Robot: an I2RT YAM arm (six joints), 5 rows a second.
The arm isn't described. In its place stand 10 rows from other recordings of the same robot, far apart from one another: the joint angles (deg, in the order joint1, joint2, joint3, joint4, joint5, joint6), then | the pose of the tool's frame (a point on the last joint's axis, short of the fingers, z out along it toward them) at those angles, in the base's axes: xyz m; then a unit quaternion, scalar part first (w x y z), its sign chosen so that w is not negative.
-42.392, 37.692, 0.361, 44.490, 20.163, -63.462 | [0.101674 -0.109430 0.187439 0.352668 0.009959 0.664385 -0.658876]
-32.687, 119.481, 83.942, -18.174, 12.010, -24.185 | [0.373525 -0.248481 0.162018 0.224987 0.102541 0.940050 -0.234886]
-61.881, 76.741, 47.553, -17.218, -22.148, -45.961 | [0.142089 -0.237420 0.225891 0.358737 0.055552 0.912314 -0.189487]
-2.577, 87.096, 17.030, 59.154, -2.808, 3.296 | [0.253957 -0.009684 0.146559 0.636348 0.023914 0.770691 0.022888]
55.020, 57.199, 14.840, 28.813, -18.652, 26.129 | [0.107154 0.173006 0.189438 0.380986 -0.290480 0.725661 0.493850]
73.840, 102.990, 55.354, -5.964, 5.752, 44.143 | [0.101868 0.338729 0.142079 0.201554 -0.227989 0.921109 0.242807]
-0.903, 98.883, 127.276, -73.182, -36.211, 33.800 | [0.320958 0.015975 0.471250 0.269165 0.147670 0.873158 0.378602]
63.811, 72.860, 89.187, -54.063, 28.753, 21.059 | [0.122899 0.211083 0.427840 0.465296 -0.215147 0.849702 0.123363]
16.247, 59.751, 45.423, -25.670, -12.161, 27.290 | [0.211596 0.069474 0.269127 0.354685 0.042153 0.901328 0.245010]
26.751, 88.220, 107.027, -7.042, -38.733, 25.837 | [0.279302 0.165731 0.533904 0.563542 -0.262020 0.593143 0.511808]
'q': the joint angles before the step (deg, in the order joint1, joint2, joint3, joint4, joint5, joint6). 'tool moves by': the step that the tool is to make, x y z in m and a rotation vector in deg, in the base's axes. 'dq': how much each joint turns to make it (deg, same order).
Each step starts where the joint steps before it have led.
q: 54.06 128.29 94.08 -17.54 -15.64 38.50
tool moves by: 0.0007 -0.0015 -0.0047 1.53 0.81 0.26
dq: -0.28 0.06 -1.36 2.34 -1.55 0.58
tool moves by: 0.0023 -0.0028 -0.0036 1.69 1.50 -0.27
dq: -0.55 0.01 -1.20 2.06 -1.88 1.26
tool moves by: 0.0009 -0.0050 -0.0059 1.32 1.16 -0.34
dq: -0.54 -0.26 -2.17 2.62 -1.44 1.02
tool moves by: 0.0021 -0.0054 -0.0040 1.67 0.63 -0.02
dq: -0.70 -0.35 -2.03 2.81 -1.59 0.53
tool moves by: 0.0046 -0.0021 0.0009 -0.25 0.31 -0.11
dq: -0.62 0.22 0.75 -1.05 -0.40 -0.34
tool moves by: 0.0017 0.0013 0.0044 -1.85 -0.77 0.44
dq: 0.01 0.22 2.00 -3.34 1.06 -1.58
